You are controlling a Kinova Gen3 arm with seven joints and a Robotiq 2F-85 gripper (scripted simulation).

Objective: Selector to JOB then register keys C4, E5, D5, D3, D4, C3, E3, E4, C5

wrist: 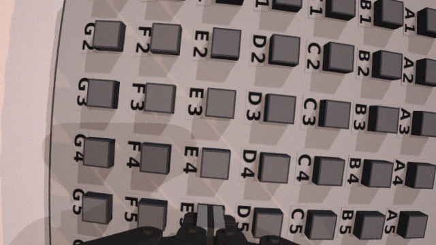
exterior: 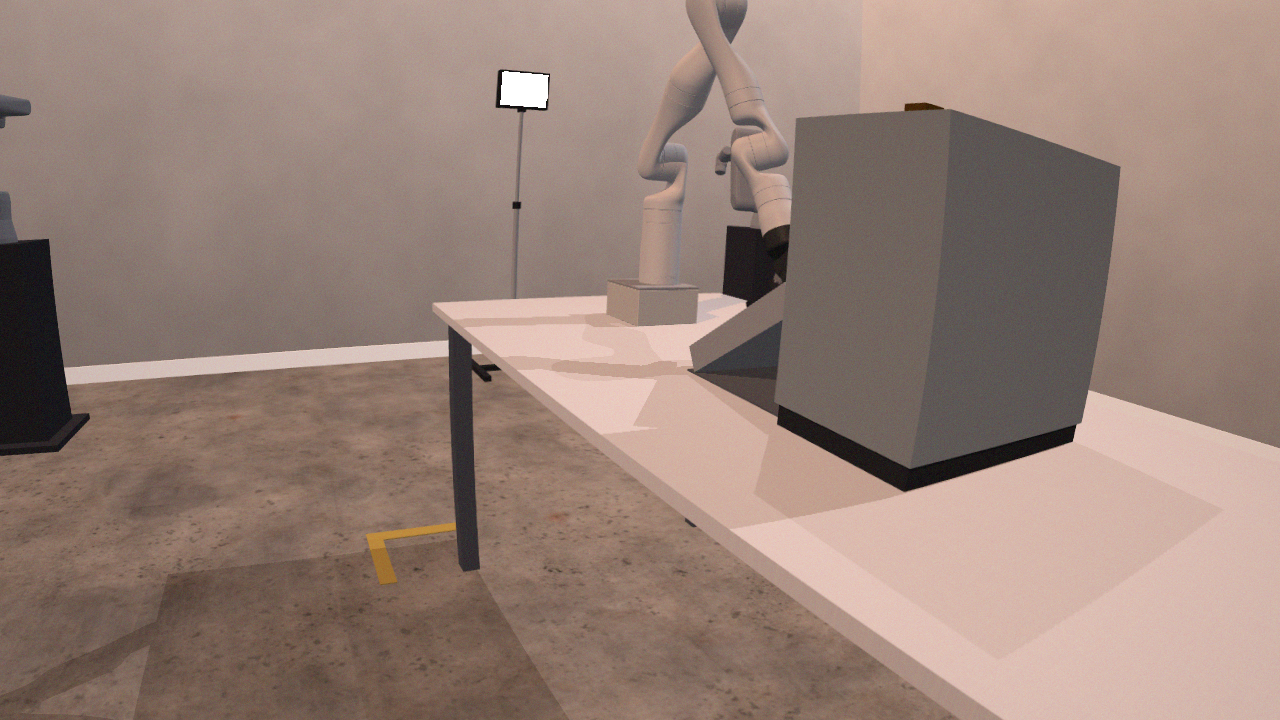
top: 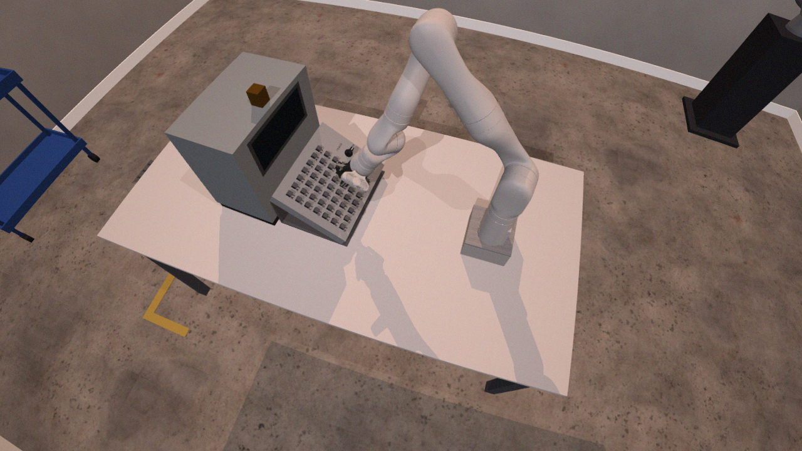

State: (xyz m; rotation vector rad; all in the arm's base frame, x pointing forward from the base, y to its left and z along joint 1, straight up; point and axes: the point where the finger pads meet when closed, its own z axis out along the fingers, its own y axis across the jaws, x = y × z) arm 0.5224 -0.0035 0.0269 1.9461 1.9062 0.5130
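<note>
Now: the key E5 20 mm below my hand and 10 mm ahead of it. From my hand the other things lie so: key C5: 70 mm ahead, 20 mm above; key E3: 70 mm to the left, 20 mm below, 10 mm ahead; key D5: 40 mm ahead.
</note>
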